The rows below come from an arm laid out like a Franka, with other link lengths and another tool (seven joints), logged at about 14 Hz.
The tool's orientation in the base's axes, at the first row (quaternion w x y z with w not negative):
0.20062, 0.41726, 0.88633, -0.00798
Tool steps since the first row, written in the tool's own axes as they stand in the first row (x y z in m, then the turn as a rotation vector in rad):
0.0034, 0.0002, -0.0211, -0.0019, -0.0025, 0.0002
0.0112, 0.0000, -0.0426, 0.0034, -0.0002, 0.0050
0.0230, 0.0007, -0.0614, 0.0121, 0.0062, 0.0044
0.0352, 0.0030, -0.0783, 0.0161, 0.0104, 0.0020
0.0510, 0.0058, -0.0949, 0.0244, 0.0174, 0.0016
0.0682, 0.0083, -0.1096, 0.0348, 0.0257, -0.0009
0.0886, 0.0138, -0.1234, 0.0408, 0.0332, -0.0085
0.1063, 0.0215, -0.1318, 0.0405, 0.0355, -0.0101
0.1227, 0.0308, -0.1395, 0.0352, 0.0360, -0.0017
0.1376, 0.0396, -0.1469, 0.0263, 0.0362, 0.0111
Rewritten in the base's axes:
-0.0092, 0.0065, 0.0182, -0.0007, -0.0031, 0.0001
-0.0213, 0.0160, 0.0351, -0.0003, 0.0015, -0.0059
-0.0340, 0.0285, 0.0482, -0.0008, 0.0122, -0.0075
-0.0452, 0.0421, 0.0597, -0.0008, 0.0183, -0.0061
-0.0579, 0.0586, 0.0697, -0.0005, 0.0290, -0.0076
-0.0710, 0.0755, 0.0773, -0.0011, 0.0425, -0.0078
-0.0834, 0.0966, 0.0835, -0.0016, 0.0532, -0.0019
-0.0908, 0.1162, 0.0860, -0.0003, 0.0548, 0.0001
-0.0959, 0.1358, 0.0885, 0.0060, 0.0497, -0.0057
-0.1005, 0.1538, 0.0913, 0.0157, 0.0409, -0.0142

